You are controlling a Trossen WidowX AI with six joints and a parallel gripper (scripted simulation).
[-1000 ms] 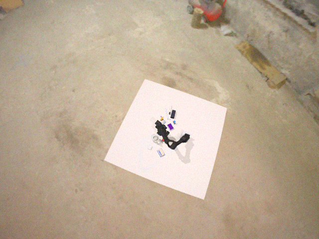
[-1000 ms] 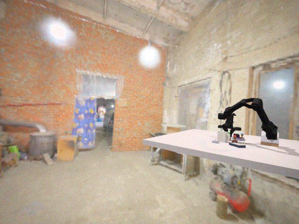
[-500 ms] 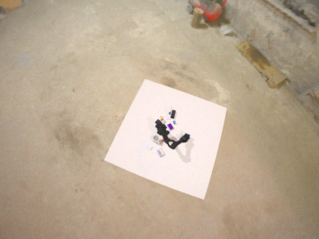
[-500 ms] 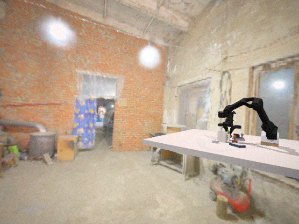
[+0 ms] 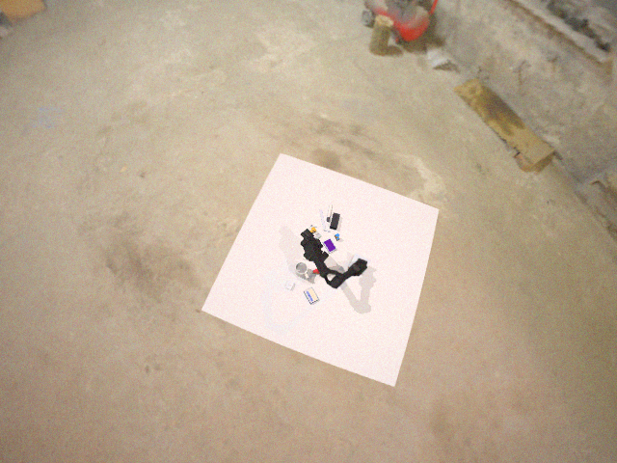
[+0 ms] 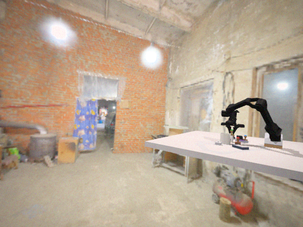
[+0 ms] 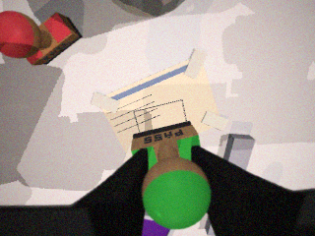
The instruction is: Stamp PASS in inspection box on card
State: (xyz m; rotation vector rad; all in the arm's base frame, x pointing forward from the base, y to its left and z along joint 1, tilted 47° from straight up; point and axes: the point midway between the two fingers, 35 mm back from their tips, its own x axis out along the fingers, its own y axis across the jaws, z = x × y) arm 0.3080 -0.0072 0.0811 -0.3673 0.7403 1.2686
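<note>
Now: the cream card 70 mm below my gripper tip. Also, from my gripper tip: pass stamp: right at my gripper tip; then red stamp: 90 mm to the left, 60 mm behind, 50 mm below; then grey bar: 110 mm to the right, 70 mm below, 40 mm ahead.
</note>
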